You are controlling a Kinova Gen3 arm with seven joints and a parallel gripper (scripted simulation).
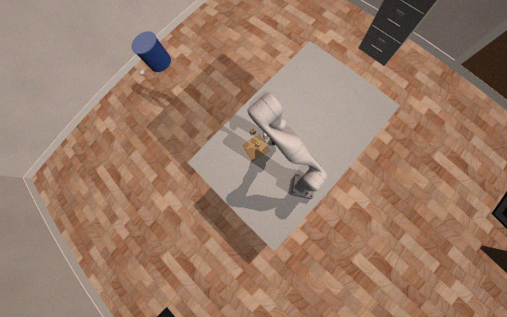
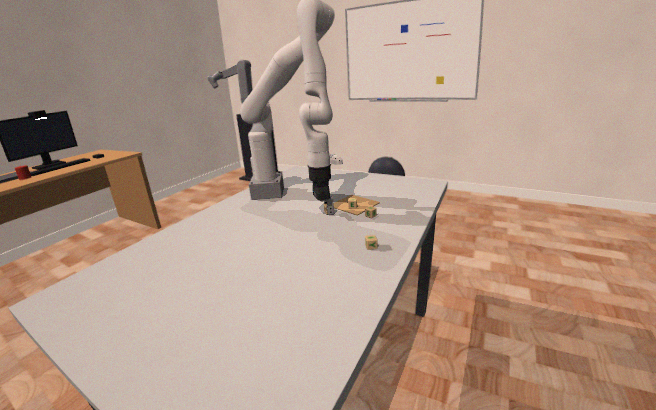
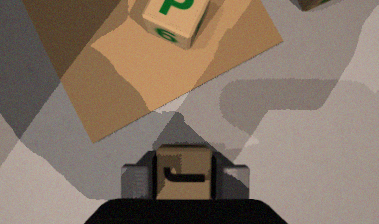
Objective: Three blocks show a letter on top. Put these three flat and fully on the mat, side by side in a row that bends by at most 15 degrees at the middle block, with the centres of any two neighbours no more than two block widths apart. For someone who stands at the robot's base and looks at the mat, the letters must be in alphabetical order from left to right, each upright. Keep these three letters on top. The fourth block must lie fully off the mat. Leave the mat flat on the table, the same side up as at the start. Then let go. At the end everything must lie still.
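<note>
The tan mat is 5 cm ahead of my hand, 10 cm to the left of it and 2 cm below it. From my hand the other things lie so: X block 15 cm ahead, 4 cm to the left, 1 cm below.
</note>
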